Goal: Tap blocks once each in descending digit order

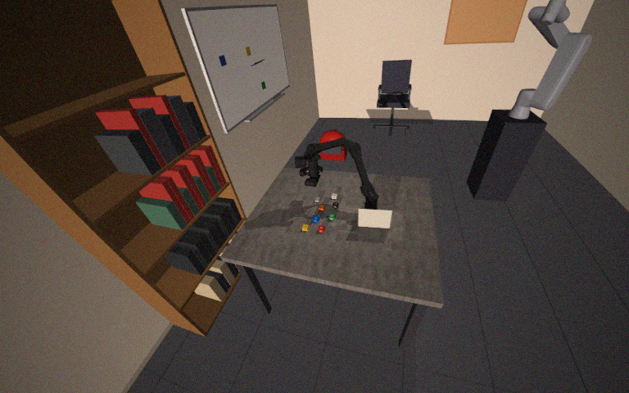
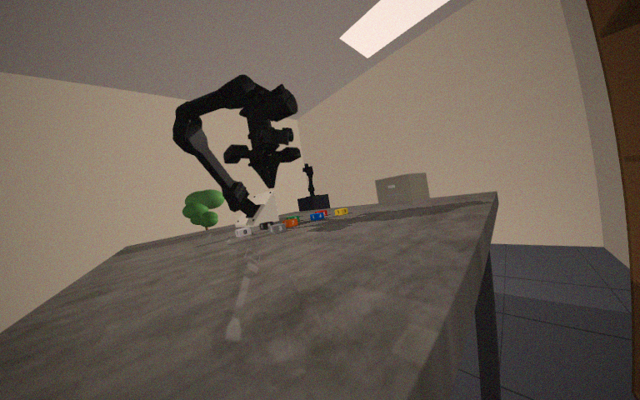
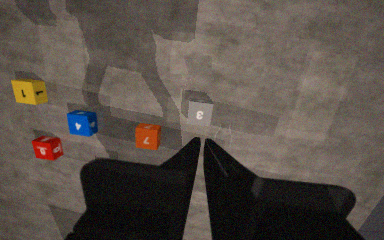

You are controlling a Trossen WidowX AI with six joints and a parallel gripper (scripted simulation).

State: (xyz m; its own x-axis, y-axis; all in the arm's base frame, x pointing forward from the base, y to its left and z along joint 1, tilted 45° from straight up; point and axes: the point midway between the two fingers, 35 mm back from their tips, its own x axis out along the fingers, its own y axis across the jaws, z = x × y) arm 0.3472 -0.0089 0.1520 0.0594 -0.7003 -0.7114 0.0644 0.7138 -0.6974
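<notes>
The grey block lies 1 cm behind my gripper tip and 10 cm below it. Also, from my gripper tip: white block marked 0 (11 cm behind, 4 cm to the right, 10 cm below); black block (13 cm behind, 4 cm to the left, 10 cm below); orange block (5 cm behind, 8 cm to the left, 10 cm below).
</notes>
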